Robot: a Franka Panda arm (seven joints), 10 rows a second.
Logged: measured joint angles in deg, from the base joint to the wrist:
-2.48, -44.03, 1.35, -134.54, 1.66, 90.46, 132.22
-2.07, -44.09, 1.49, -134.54, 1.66, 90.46, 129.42
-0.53, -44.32, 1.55, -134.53, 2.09, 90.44, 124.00
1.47, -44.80, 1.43, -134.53, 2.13, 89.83, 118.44
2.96, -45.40, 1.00, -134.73, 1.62, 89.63, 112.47
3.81, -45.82, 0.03, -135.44, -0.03, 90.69, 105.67
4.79, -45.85, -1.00, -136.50, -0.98, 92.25, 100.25
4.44, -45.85, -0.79, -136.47, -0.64, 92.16, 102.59
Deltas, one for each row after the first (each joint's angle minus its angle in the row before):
0.41, -0.06, 0.14, 0.00, 0.00, 0.00, -2.80
1.54, -0.23, 0.06, 0.01, 0.43, -0.02, -5.42
2.00, -0.48, -0.12, 0.00, 0.04, -0.61, -5.56
1.49, -0.60, -0.43, -0.20, -0.51, -0.20, -5.97
0.85, -0.42, -0.97, -0.71, -1.65, 1.06, -6.80
0.98, -0.03, -1.03, -1.06, -0.95, 1.56, -5.42
-0.35, 0.00, 0.21, 0.03, 0.34, -0.09, 2.34

